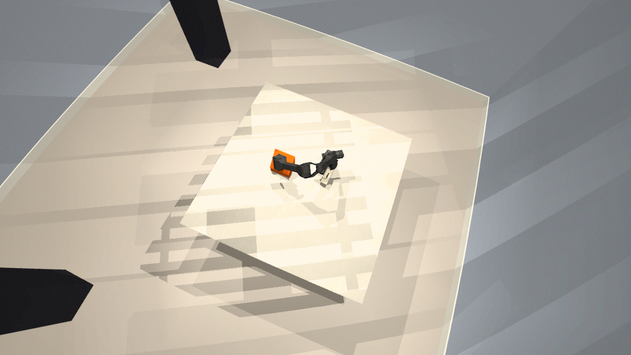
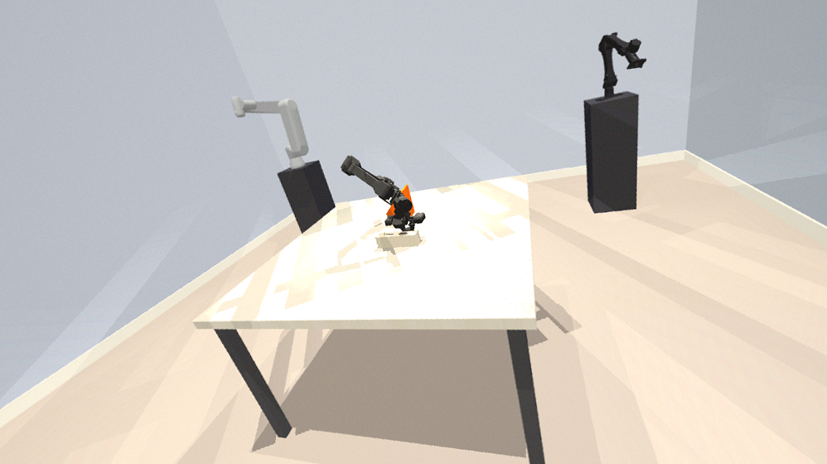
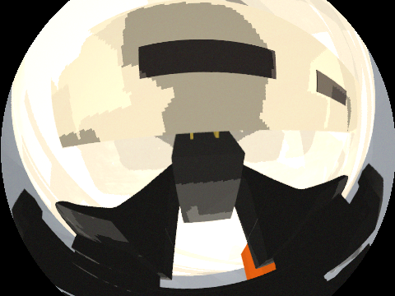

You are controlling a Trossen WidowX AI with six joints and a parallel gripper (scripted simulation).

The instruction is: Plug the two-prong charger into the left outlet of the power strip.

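Right now the black two-prong charger is 20 mm ahead of my gripper tip and 10 mm above it.
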